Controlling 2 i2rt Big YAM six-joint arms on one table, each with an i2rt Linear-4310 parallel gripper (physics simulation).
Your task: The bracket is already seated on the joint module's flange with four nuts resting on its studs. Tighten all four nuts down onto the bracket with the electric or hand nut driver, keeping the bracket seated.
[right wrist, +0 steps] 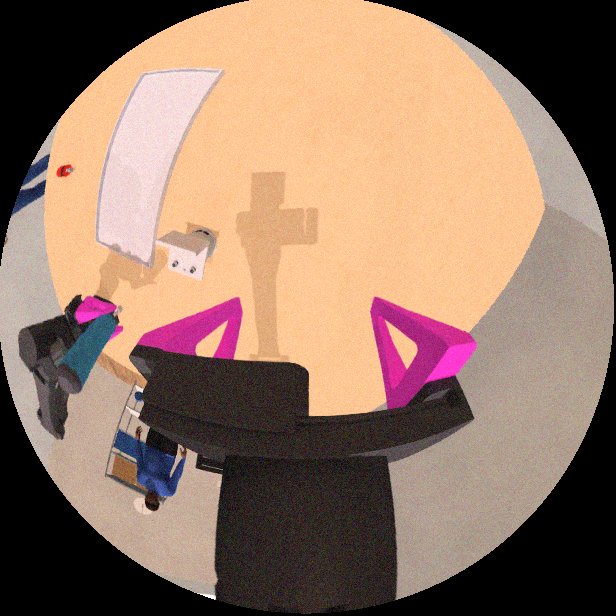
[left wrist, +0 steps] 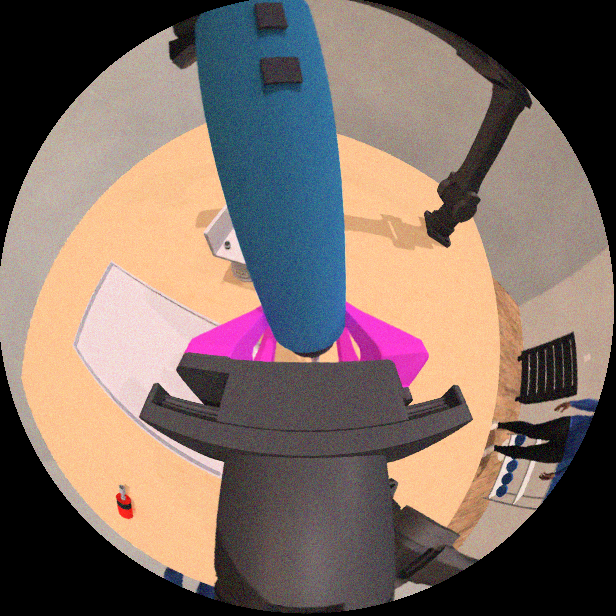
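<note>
My left gripper (left wrist: 304,347) is shut on the teal electric nut driver (left wrist: 275,172), which reaches away from the magenta fingers over the table. The driver hides most of the joint module; only a corner of the white bracket (left wrist: 221,235) with one nut shows to its left. In the right wrist view the bracket (right wrist: 186,252) sits on the module with two nuts visible on its face, and the left gripper with the driver (right wrist: 86,347) is off to its lower left, apart from it. My right gripper (right wrist: 310,344) is open and empty above bare table.
A white mat (left wrist: 137,350) lies left of the module; it also shows in the right wrist view (right wrist: 146,166). A small red hand nut driver (left wrist: 124,503) stands near the table's edge. The right arm (left wrist: 476,166) hangs at the far side.
</note>
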